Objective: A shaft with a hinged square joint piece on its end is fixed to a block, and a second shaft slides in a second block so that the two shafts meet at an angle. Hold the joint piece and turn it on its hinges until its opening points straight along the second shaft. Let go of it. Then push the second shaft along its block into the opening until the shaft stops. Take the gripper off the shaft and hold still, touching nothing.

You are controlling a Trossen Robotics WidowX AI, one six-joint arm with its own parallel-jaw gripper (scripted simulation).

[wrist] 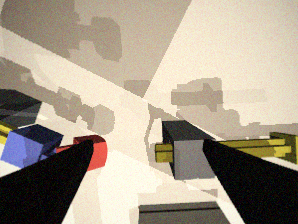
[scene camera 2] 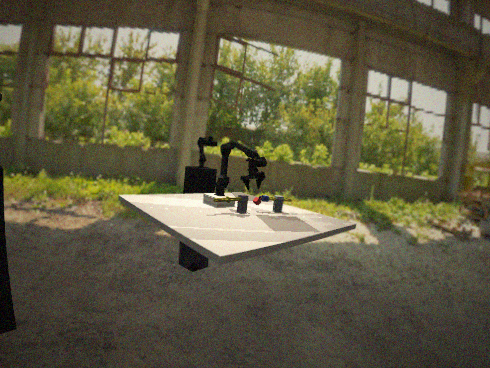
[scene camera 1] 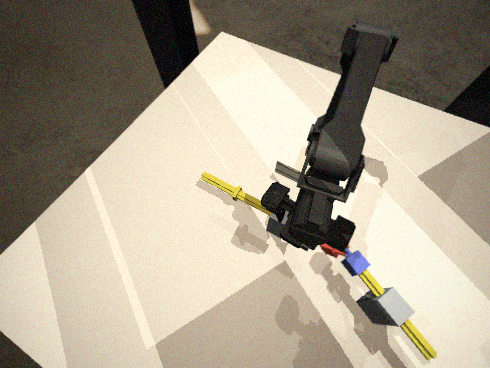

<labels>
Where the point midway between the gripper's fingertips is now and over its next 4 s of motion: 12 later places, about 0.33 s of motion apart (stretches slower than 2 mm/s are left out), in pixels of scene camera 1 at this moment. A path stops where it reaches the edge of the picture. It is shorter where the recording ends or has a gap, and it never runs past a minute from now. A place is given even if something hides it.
My gripper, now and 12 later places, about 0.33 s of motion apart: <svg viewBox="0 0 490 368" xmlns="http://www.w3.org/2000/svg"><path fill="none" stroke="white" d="M298 231L319 224L320 223L319 223L319 224L319 224L318 225L318 225L315 230L311 233L317 238L326 243L327 247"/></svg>
</labels>
